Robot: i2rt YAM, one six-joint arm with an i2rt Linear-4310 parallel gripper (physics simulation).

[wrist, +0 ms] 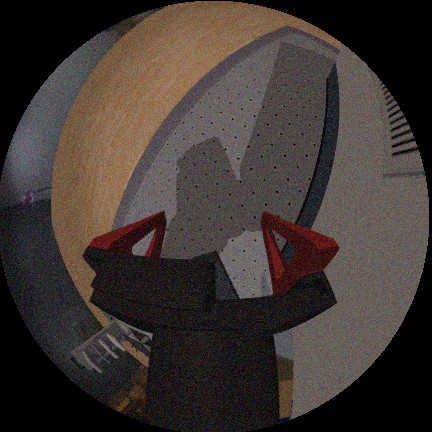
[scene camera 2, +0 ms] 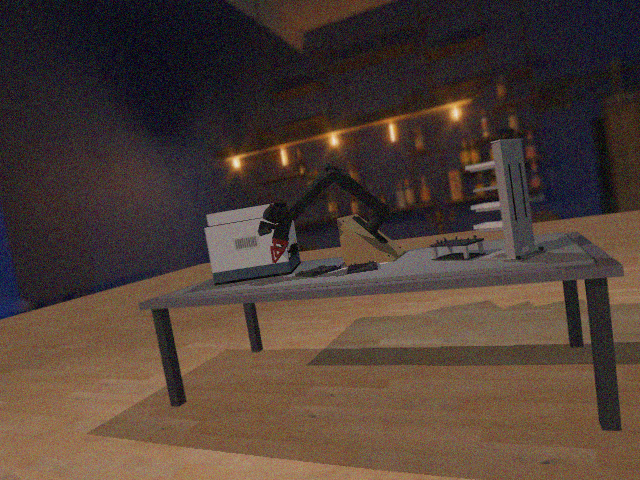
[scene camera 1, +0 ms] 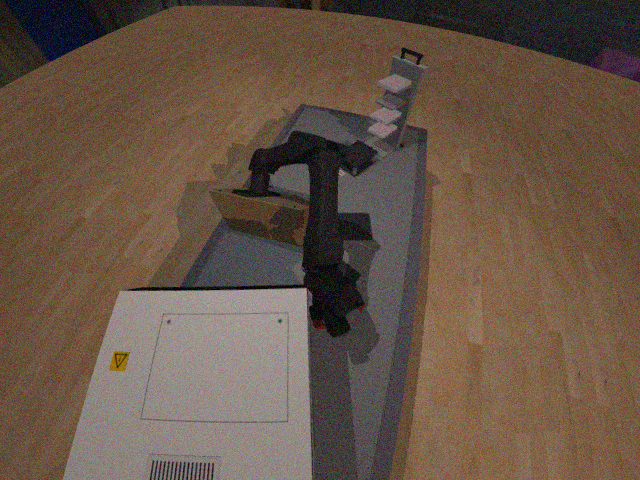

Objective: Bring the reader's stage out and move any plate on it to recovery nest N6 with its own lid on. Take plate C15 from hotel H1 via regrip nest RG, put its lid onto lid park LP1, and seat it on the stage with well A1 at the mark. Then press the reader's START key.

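Seen in the pictures: gripper, fingertip midpoint: [wrist: 213,216] [scene camera 2: 275,260]; arm's base at its link origin: [scene camera 2: 369,230] [scene camera 1: 258,194].
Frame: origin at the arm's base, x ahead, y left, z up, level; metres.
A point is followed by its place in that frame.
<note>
The reader [scene camera 1: 217,366] {x 0.265, y -0.474, z 0.200 m} [scene camera 2: 248,242] {x 0.404, y -0.419, z 0.044 m} [wrist: 380,250] is a large white box with a dark blue-grey base. Its stage, START key and well mark do not show. My gripper [scene camera 1: 339,316] {x 0.435, y -0.261, z -0.046 m} [scene camera 2: 279,250] {x 0.435, y -0.261, z -0.046 m} [wrist: 213,216] {x 0.435, y -0.261, z -0.046 m} is open and empty, with red fingers, beside the reader and above the perforated table top. The tall grey plate hotel [scene camera 1: 415,85] {x 0.375, y 0.657, z 0.195 m} [scene camera 2: 511,201] {x 0.373, y 0.690, z 0.063 m} stands at the far end. It carries pale plates, among them an upper plate [scene camera 1: 394,83] [scene camera 2: 479,166] and a lower plate [scene camera 1: 382,129] {x 0.296, y 0.599, z -0.006 m} [scene camera 2: 487,225] {x 0.329, y 0.598, z -0.011 m}. Their labels are unreadable, so C15 cannot be told.
A wooden wedge [scene camera 1: 263,222] {x 0.065, y -0.080, z -0.029 m} [scene camera 2: 359,245] {x 0.192, y 0.029, z -0.047 m} bears the arm's base. A dark rack with upright pegs [scene camera 2: 457,241] {x 0.225, y 0.463, z -0.069 m} stands near the hotel. Two low dark fixtures [scene camera 2: 320,270] {x 0.364, y -0.086, z -0.117 m} [scene camera 2: 362,266] {x 0.334, y 0.097, z -0.119 m} lie between reader and wedge. The table's raised edge [scene camera 1: 416,206] {x 0.558, y 0.330, z -0.142 m} [wrist: 165,120] {x 0.660, y -0.285, z -0.142 m} runs along one side.
</note>
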